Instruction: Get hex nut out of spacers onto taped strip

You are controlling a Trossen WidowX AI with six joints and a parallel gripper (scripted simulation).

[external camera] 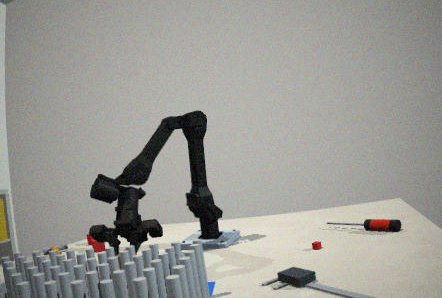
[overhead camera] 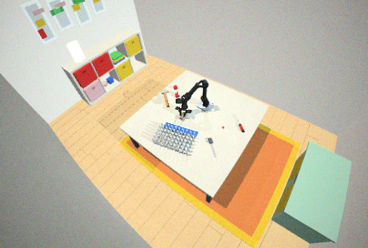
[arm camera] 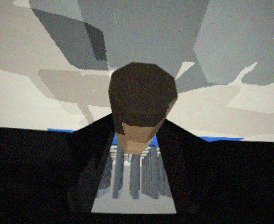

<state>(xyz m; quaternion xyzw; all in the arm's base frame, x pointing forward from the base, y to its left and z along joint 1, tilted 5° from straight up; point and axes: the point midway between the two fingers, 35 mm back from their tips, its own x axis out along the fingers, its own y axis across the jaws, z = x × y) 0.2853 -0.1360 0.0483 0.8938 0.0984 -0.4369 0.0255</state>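
The blue taped strip lies 140 mm ahead of my gripper tip, 70 mm to the left of it and 30 mm below it. The rest, counted from my gripper tip: wooden-handled hook tool (100 mm ahead, 20 mm to the left); hex nut (310 mm ahead, 70 mm to the left, 30 mm below).
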